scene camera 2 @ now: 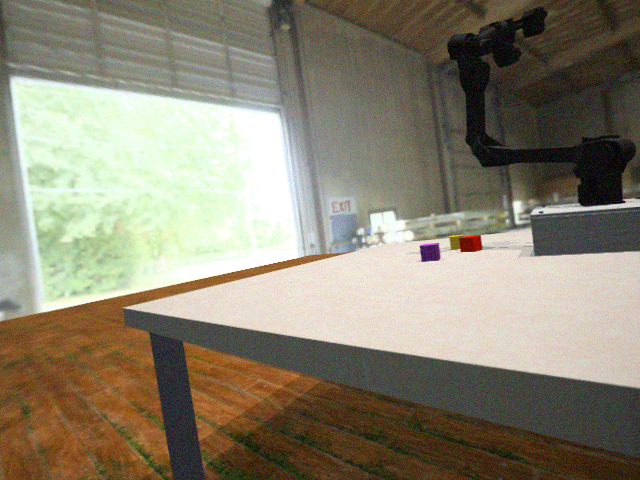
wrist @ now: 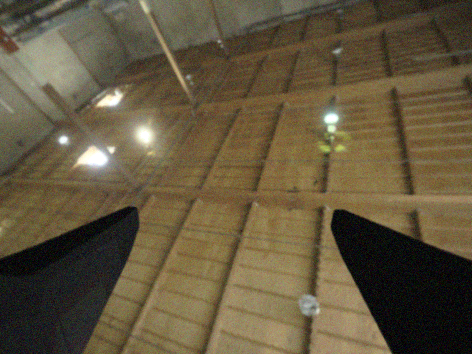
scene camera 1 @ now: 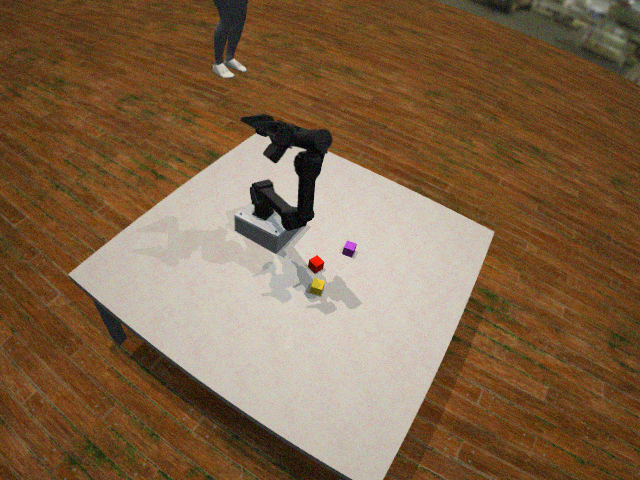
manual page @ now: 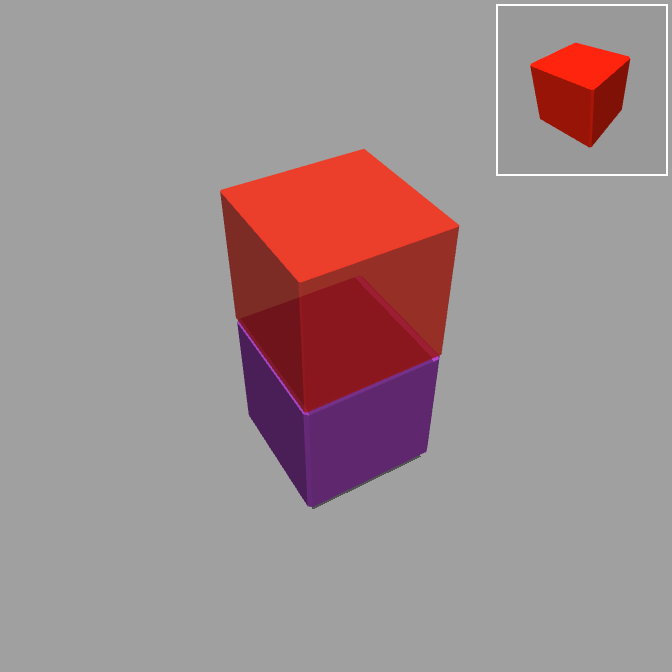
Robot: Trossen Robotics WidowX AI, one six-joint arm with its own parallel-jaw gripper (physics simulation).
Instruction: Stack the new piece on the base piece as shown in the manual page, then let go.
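Pixels of known places: gripper, fingertip midpoint: point(wrist: 237, 217) point(scene camera 1: 246, 121); arm's base at its link origin: point(scene camera 2: 601, 203) point(scene camera 1: 263, 213).
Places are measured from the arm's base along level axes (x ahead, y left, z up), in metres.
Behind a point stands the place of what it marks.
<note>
A red cube point(scene camera 1: 315, 264) @[y -0.080, x 0.279, z -0.046 m] point(scene camera 2: 470, 243) @[y -0.038, x 0.272, z -0.064 m], a yellow cube point(scene camera 1: 317, 287) @[y -0.169, x 0.333, z -0.047 m] point(scene camera 2: 455, 241) @[y -0.132, x 0.328, z -0.063 m] and a purple cube point(scene camera 1: 349, 249) @[y 0.062, x 0.355, z -0.049 m] point(scene camera 2: 430, 252) @[y 0.101, x 0.344, z -0.066 m] lie apart on the table, none stacked. In scene camera 1 the red cube is between the other two, closest to the yellow one. Which is the base piece and which the new piece, I cannot tell. My gripper point(wrist: 237, 217) @[y -0.224, x 0.064, z 0.548 m] is open and empty, its fingers wide apart. It is raised high above the arm's base, away from the cubes, and the wrist view looks up at the ceiling.
The white table point(scene camera 1: 217, 320) @[y -0.451, x 0.102, z -0.087 m] point(scene camera 2: 310, 310) @[y 0.537, x 0.397, z -0.088 m] bears a grey base block point(scene camera 1: 258, 232) @[y -0.079, x 0.030, z -0.023 m] point(scene camera 2: 584, 230) @[y 0.125, x 0.048, z -0.043 m] under the arm, close to the red cube. Shadows of the arm fall around the red and yellow cubes. A person's legs point(scene camera 1: 227, 31) stand on the wooden floor beyond the table.
</note>
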